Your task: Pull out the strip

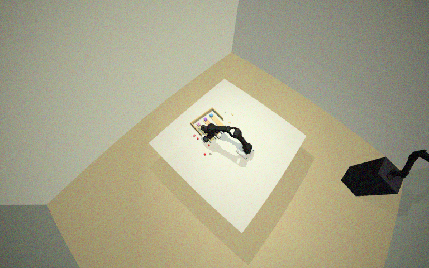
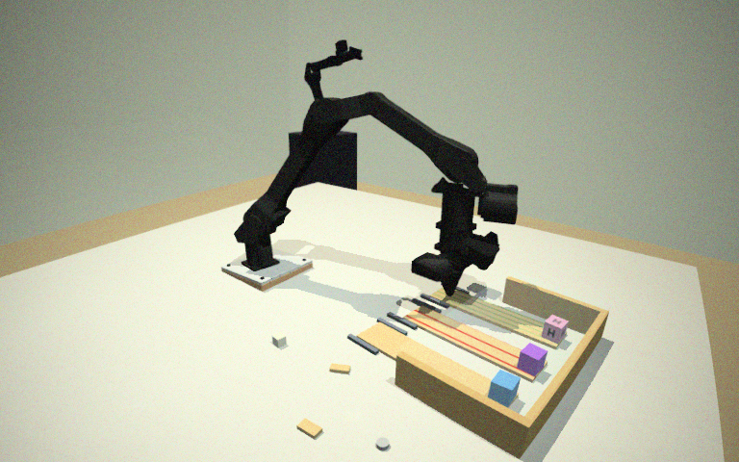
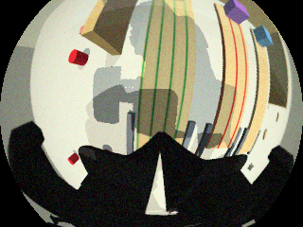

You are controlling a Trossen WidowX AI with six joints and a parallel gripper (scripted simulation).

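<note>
The strip lies 10 cm ahead of my gripper tip and 1 cm to the left of it. Also, from my gripper tip: grey cube: 9 cm behind, 32 cm to the right; then labelled cube: 21 cm ahead, 1 cm to the left, 1 cm above; then grey disc: 16 cm ahead, 34 cm to the right.
</note>
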